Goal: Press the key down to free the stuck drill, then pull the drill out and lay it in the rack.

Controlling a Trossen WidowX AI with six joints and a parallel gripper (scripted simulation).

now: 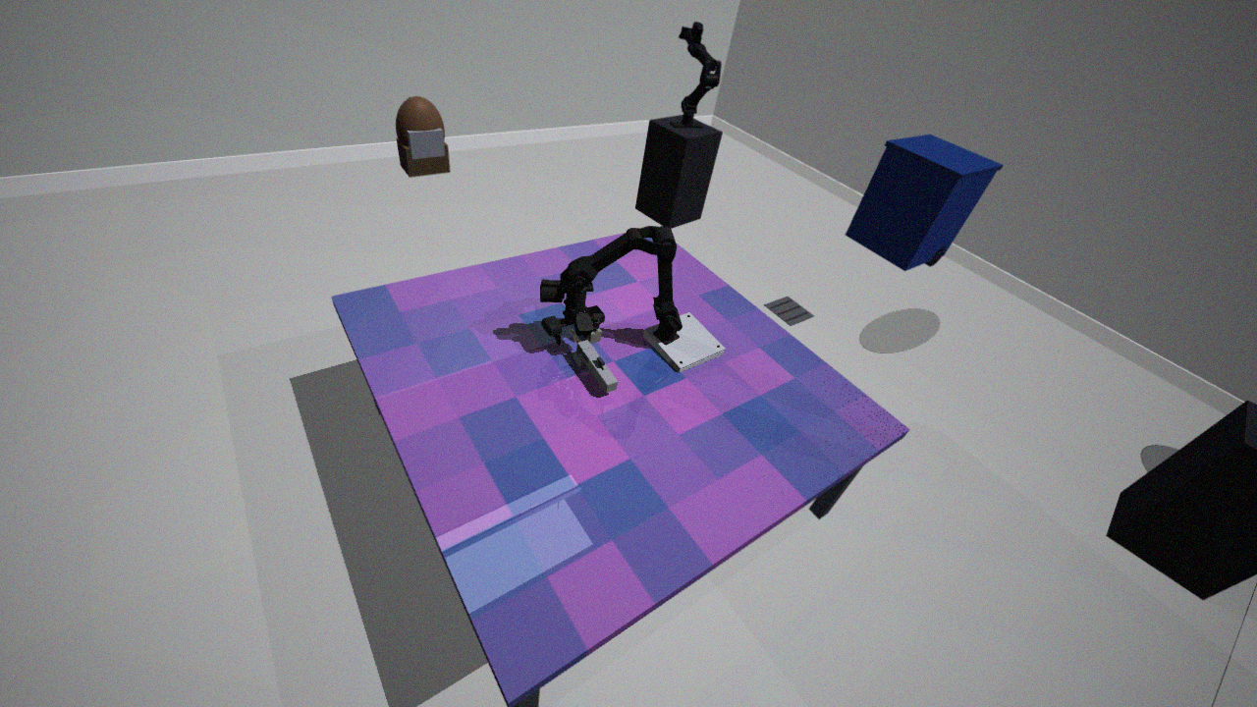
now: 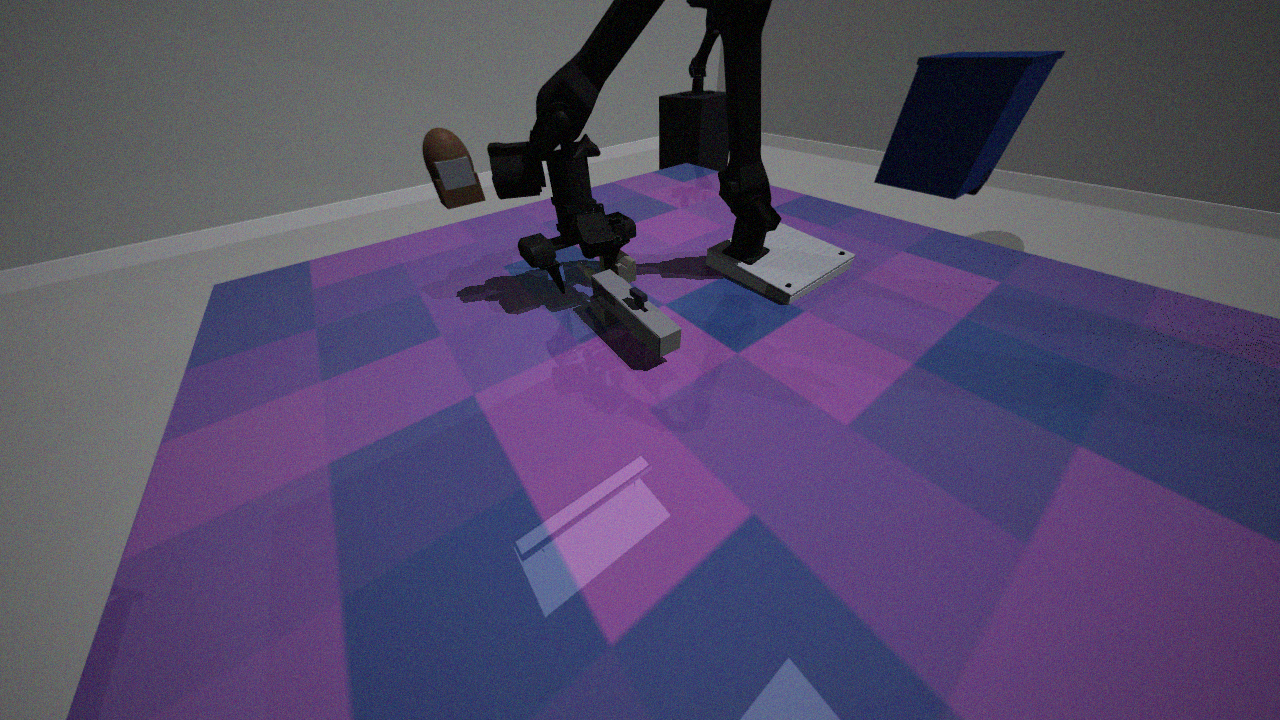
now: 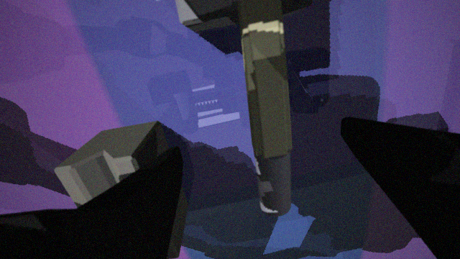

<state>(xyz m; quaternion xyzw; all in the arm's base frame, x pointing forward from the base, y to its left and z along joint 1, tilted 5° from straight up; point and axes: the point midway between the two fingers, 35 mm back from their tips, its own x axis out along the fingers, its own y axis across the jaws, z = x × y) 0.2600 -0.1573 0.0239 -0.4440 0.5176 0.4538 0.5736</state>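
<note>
Right now the drill is 10 mm ahead of my gripper tip, 40 mm to the left of it and 30 mm above it. Also, from my gripper tip: dark key (30 mm ahead, 170 mm to the left, 30 mm above); grey block (30 mm ahead, 140 mm to the left, 20 mm above); grey rack (80 mm behind).
</note>
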